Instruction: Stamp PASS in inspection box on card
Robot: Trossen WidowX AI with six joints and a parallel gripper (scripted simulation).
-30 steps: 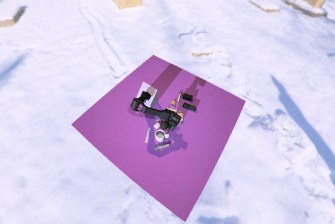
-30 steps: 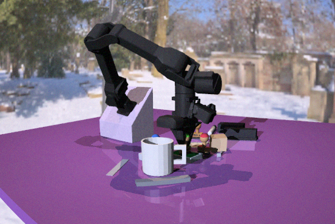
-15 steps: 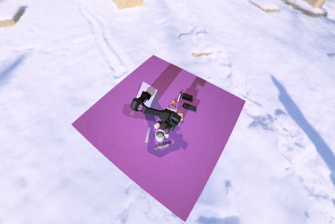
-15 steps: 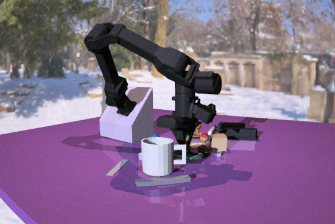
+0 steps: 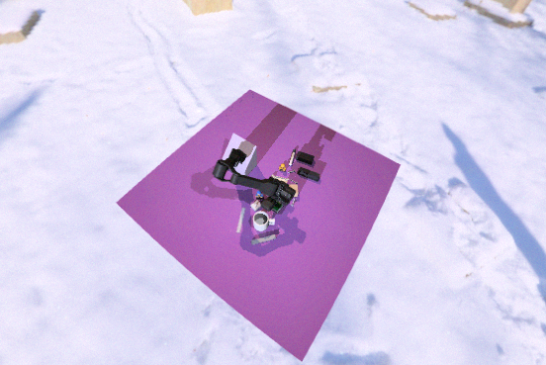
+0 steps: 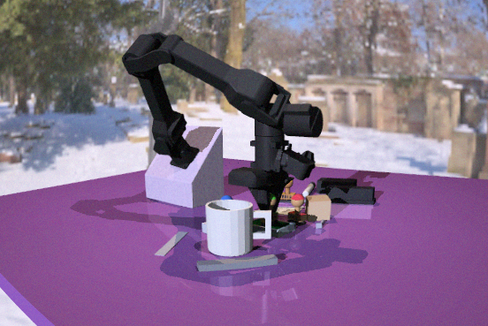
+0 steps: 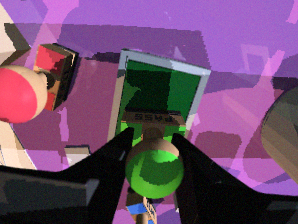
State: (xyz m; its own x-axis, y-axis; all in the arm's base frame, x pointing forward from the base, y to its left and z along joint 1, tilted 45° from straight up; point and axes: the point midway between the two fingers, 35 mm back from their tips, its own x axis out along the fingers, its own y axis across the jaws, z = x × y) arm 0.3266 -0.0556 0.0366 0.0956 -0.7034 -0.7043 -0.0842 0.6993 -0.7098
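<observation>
The green-knob stamp is right at my gripper tip. Also, from my gripper tip: green ink pad: 3 cm below; then red-knobbed stamp: 7 cm to the left, 2 cm below, 2 cm ahead; then blue stamp: 10 cm behind, 2 cm to the right, 2 cm below.
</observation>
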